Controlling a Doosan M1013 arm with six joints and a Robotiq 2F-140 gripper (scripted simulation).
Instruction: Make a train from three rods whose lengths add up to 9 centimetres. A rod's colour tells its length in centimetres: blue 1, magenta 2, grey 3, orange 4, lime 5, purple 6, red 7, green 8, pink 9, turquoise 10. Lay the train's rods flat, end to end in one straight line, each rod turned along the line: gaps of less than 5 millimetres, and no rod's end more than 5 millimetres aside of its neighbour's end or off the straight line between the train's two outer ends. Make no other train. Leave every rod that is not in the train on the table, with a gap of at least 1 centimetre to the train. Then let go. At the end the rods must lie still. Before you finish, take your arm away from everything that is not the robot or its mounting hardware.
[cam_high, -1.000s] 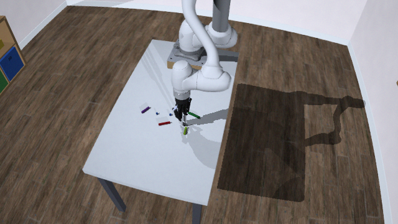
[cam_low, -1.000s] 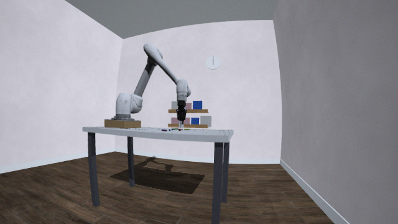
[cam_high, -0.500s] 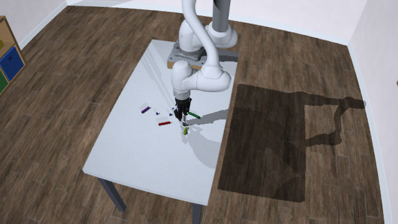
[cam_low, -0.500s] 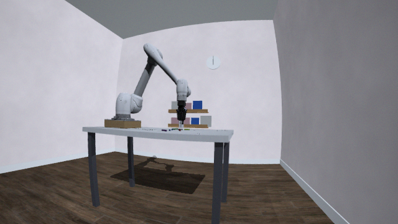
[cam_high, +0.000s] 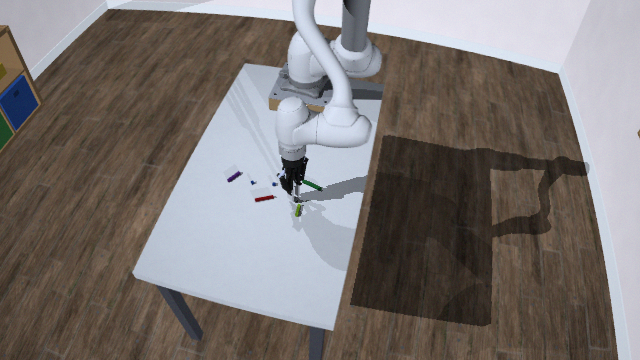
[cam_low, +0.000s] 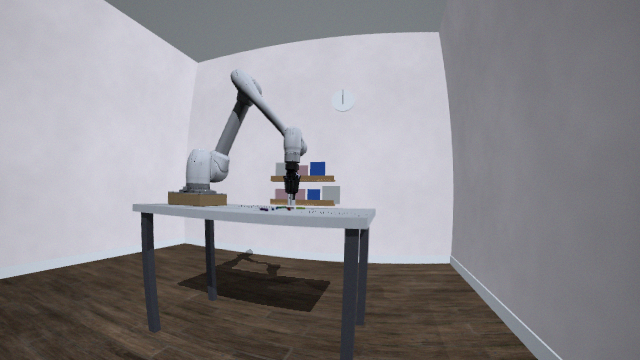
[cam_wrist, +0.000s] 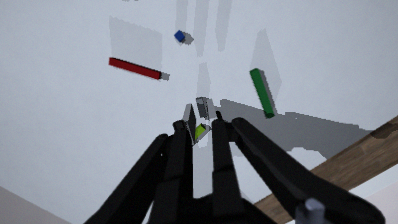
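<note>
The grey rod lies 5 cm below my hand. Round my hand: green rod (9 cm behind, 5 cm below, 4 cm to the left); then red rod (10 cm to the right, 5 cm below, 4 cm ahead); then lime rod (5 cm below, 4 cm ahead, 3 cm to the left).
</note>
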